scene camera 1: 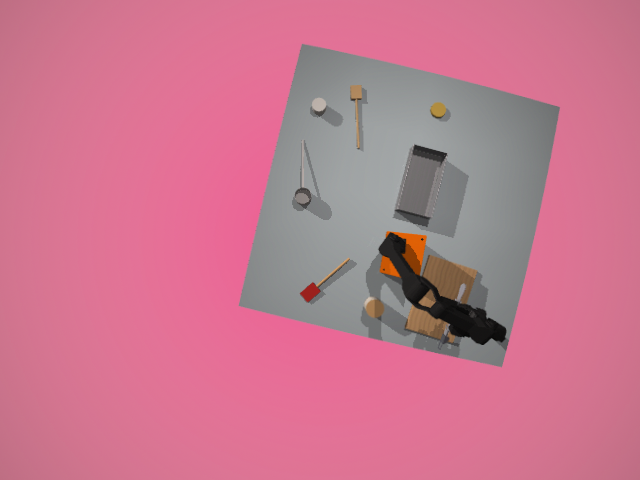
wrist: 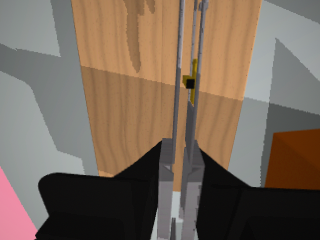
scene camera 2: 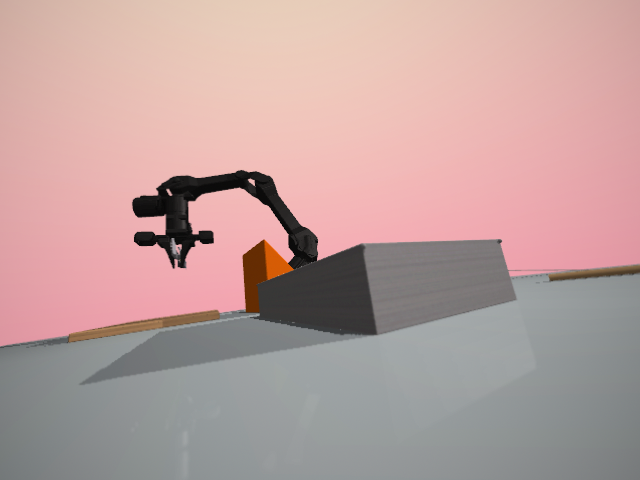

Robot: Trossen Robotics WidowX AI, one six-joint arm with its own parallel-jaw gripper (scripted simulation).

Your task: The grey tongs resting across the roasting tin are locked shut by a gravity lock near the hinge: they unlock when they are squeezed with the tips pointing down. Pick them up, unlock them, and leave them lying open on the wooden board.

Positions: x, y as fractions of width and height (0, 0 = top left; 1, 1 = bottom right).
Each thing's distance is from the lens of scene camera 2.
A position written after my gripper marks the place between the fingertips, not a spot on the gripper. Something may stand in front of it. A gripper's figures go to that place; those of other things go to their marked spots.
my gripper (scene camera 2: 0.28, 0.56): 0.78 m
wooden board (scene camera 2: 0.24, 0.67): 0.59 m
grey roasting tin (scene camera 2: 0.59, 0.60): 0.15 m
The marked spots on the wooden board and the grey roasting tin are 0.50 m apart.
